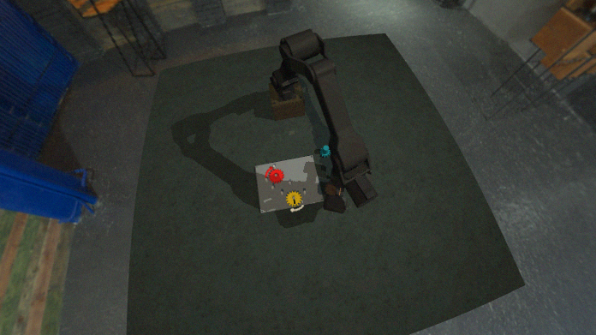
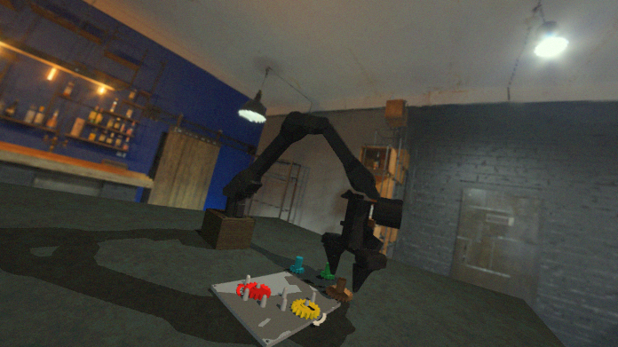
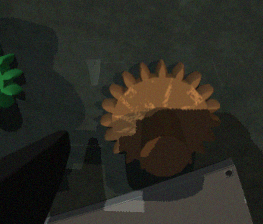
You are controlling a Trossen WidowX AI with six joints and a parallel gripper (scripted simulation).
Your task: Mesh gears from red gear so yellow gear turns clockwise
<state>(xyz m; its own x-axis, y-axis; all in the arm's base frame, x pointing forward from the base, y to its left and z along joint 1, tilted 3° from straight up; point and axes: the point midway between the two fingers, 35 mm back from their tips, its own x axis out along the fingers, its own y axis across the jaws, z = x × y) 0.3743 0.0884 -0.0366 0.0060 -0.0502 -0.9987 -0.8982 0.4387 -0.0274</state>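
The yellow gear is 14 cm to the right of my gripper tip and 2 cm below it. Round my gripper tip: green gear: 8 cm behind, 6 cm to the left, 2 cm below; then brown gear: 2 cm below; then white arrow: 3 cm ahead, 14 cm to the right, 2 cm below.
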